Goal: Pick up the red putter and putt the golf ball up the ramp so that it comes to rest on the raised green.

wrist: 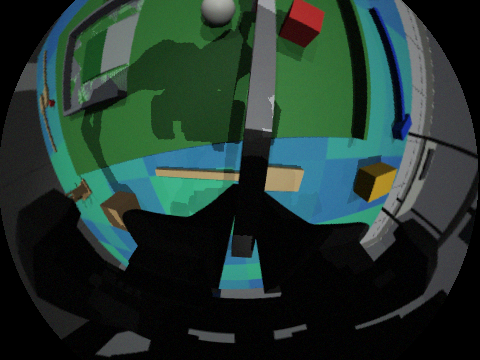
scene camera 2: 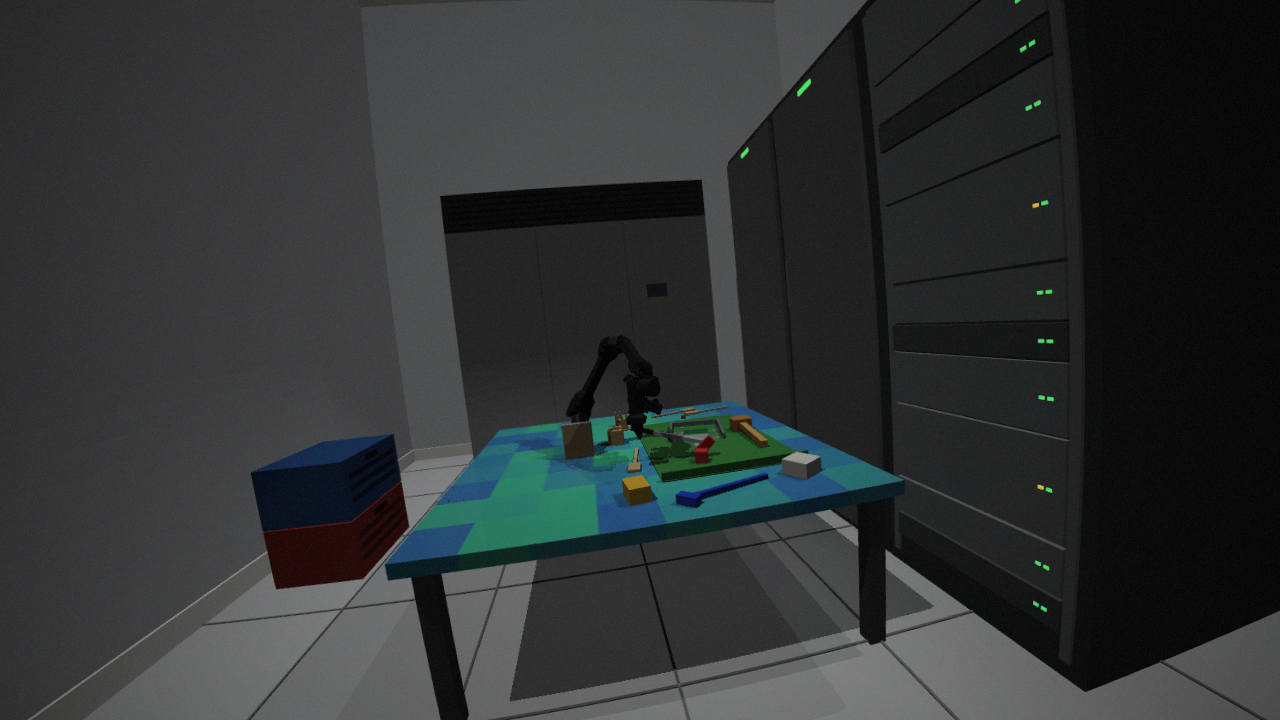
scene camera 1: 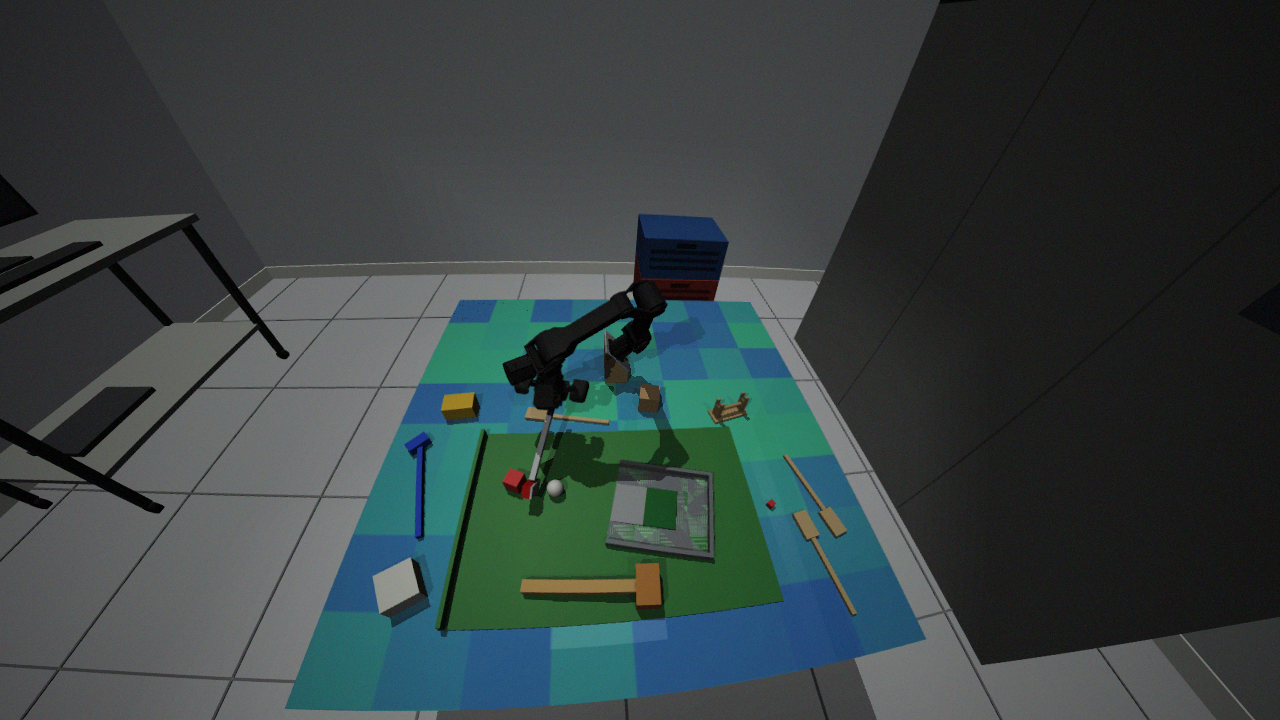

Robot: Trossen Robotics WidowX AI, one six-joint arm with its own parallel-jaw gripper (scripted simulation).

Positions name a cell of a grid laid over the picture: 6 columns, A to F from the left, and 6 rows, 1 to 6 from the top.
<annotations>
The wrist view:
gripper: D4
blue putter: F3
green mat: C2
</annotations>
